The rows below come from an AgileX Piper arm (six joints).
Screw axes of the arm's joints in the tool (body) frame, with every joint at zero. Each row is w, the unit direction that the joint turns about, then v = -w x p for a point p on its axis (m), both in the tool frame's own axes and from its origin. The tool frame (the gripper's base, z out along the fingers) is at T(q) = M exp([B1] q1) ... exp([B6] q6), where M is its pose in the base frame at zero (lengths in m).
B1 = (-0.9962, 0, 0.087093, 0, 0.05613, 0)
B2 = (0, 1, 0, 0.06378, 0, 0.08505)
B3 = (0, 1, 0, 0.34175, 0, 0.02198)
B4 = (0, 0, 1, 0, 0, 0)
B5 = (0, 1, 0, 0.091, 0, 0)
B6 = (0, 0, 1, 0, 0, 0)
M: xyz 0.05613 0 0.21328 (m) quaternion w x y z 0.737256 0 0.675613 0
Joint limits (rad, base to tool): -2.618..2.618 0..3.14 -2.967..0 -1.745..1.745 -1.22..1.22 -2.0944..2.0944
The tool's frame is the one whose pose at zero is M.
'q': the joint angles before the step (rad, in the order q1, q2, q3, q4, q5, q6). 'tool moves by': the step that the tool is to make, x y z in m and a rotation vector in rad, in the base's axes. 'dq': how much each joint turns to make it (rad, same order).
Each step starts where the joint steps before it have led.
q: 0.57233, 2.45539, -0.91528, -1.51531, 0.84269, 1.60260
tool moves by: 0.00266, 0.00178, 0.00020, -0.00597, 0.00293, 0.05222
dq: 0.00001, 0.00002, -0.00002, -0.04708, -0.00255, -0.00776
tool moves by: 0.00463, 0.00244, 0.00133, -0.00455, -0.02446, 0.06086
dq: 0.00001, -0.00001, 0.00004, -0.07823, 0.01035, 0.02380
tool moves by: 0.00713, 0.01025, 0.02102, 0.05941, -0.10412, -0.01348
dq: 0.01777, -0.06327, -0.00002, -0.01793, 0.01648, 0.07296
